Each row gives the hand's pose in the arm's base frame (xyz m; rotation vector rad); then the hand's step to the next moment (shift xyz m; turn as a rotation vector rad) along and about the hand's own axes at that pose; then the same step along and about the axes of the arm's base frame.
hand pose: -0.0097 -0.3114 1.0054 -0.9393 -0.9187 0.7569
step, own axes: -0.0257 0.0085 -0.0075 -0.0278 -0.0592 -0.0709
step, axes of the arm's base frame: -0.0052 -0.0210 -0.0179 0.0605 -0.0711 0.0243
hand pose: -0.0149 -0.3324 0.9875 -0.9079 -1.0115 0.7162
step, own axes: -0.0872 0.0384 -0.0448 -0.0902 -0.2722 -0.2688
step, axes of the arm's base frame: 0.0055 -0.0692 -0.0792 0.2394 -0.2783 0.1404
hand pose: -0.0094 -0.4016 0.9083 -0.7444 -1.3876 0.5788
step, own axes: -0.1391 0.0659 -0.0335 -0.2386 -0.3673 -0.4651
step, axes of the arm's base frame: 0.0219 -0.0655 -0.1416 0.4116 -0.4760 0.1106
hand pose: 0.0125 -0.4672 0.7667 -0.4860 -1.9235 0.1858
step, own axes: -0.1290 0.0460 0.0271 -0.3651 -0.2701 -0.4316
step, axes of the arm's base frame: 0.0286 -0.0096 -0.1363 0.4462 -0.4376 -0.0440
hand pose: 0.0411 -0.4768 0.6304 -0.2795 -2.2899 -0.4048
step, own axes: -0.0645 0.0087 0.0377 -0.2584 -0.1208 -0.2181
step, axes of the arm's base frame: 0.0211 0.0173 -0.0701 0.2802 -0.2121 -0.0735
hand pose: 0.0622 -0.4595 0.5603 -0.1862 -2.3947 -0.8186
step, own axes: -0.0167 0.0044 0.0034 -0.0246 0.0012 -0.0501
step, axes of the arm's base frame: 0.0133 0.0065 -0.0096 0.0451 -0.0275 0.0181
